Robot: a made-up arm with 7 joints.
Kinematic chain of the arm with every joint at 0, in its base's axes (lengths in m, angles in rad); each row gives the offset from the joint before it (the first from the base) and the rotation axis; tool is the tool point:
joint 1: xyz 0 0 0.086 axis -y
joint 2: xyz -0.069 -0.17 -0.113 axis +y
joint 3: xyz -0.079 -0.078 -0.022 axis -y
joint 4: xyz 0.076 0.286 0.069 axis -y
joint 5: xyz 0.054 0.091 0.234 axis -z
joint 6: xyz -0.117 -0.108 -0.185 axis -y
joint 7: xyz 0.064 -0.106 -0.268 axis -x
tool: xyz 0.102 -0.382 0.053
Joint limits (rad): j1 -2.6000..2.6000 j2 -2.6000..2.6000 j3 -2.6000..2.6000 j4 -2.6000..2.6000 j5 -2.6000..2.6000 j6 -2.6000..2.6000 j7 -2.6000..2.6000
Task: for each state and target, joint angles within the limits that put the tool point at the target. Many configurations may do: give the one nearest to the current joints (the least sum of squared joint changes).
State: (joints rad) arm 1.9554 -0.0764 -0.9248 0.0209 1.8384 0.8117 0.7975
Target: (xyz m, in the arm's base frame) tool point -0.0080 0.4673 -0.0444
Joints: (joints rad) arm 2.3771 -0.2190 -1.1016 0.3158 2.4767 0.6551 0.8968
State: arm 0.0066 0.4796 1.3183 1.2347 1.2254 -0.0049 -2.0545
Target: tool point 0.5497 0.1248 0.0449
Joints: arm 0.0818 0.7878 1.1127 1.3315 1.1907 -0.1855 -1.7518
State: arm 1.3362 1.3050 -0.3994 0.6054 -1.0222 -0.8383 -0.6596
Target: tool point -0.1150 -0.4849 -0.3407
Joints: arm 1.3870 1.5313 -0.4558 0.3373 -0.2542 -0.8114 -0.6710
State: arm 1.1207 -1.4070 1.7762 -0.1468 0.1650 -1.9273 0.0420
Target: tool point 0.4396 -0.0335 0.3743
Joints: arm 1.0028 -1.3844 1.8166 -0.0416 0.7966 -1.9238 0.0706
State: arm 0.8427 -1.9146 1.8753 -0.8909 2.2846 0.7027 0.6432
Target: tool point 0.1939 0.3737 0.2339
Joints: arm 0.6014 -2.0495 2.3205 -0.0139 2.2188 0.1732 0.7401
